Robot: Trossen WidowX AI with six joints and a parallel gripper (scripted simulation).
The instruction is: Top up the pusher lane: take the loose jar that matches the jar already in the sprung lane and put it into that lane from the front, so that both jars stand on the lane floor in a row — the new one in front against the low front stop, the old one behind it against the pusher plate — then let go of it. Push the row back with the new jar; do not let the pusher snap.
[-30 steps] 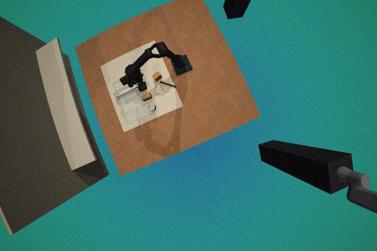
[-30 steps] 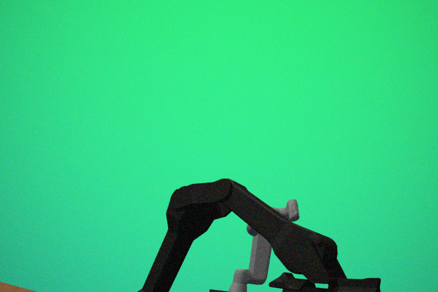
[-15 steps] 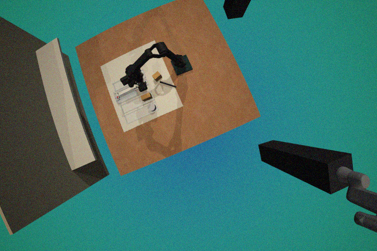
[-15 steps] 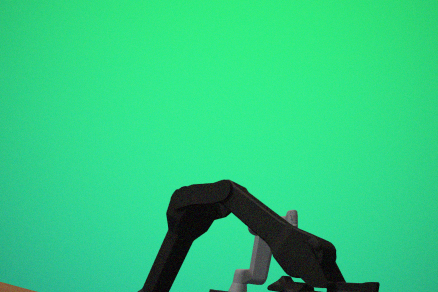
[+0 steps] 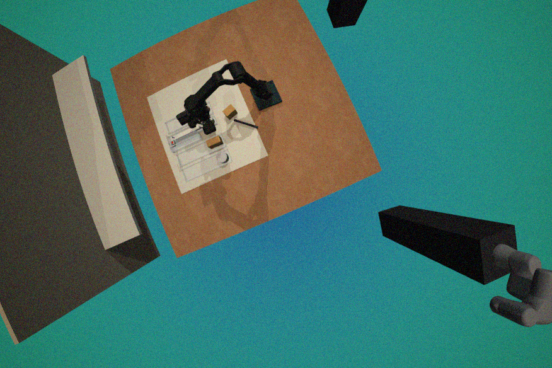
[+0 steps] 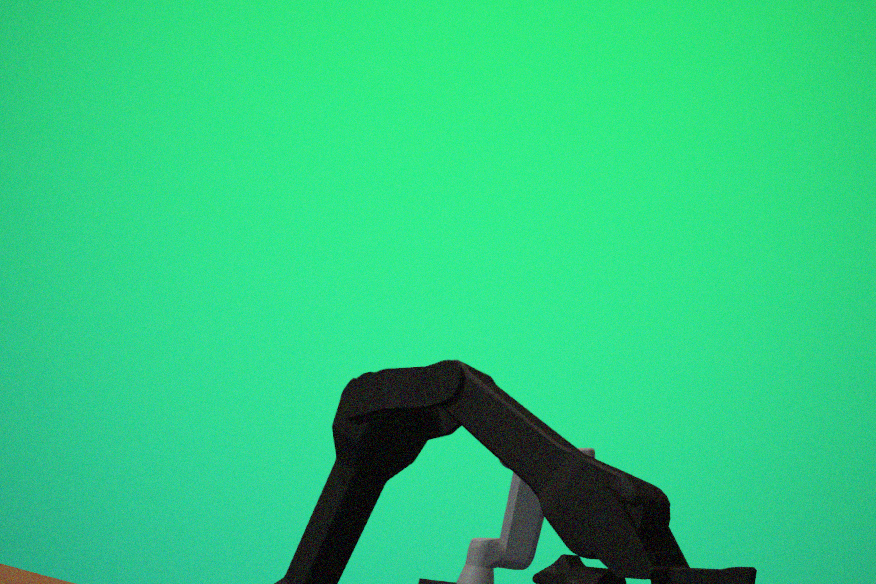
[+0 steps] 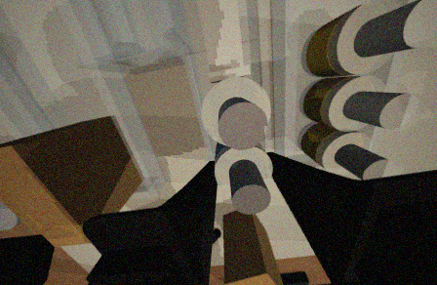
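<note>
My gripper tip is 50 mm short of the pale mat, 30 mm above it and 10 mm to the left of it. Round my gripper tip: dark rod (190 mm behind, 60 mm to the left, 30 mm below).
</note>
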